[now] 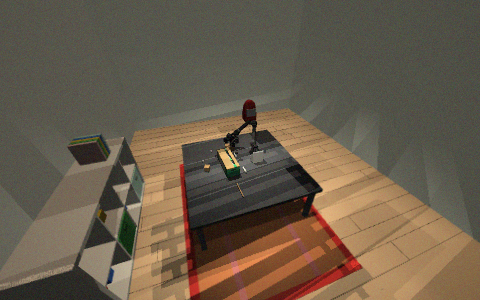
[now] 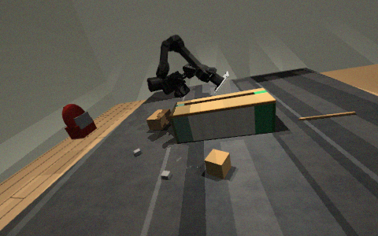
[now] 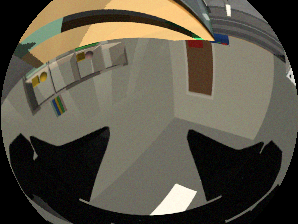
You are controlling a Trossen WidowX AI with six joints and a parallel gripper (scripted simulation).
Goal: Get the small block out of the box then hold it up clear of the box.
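The green block lies 16 cm below my gripper tip, 11 cm to the left of it and 3 cm ahead of it. From my gripper tip the other things lie so: tan cube 29 cm ahead, 22 cm below, 5 cm to the left; then thin stick 49 cm to the left, 24 cm below, 10 cm ahead; then box 18 cm below, 10 cm to the left, 2 cm ahead.
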